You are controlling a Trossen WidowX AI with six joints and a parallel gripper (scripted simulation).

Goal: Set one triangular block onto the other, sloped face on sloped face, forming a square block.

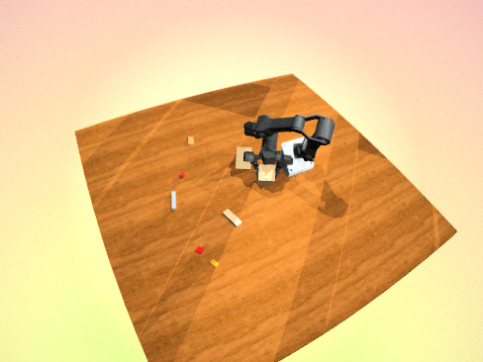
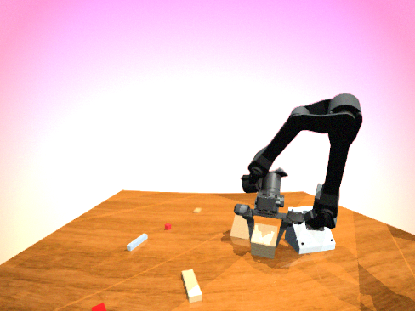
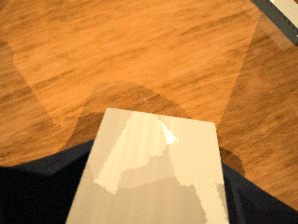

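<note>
My gripper tip is now 10 mm below the tan triangular block. From my gripper tip the other things lie so: yellow cube: 300 mm ahead, 260 mm to the left, 30 mm below; cream bar: 180 mm ahead, 110 mm to the left, 30 mm below.
</note>
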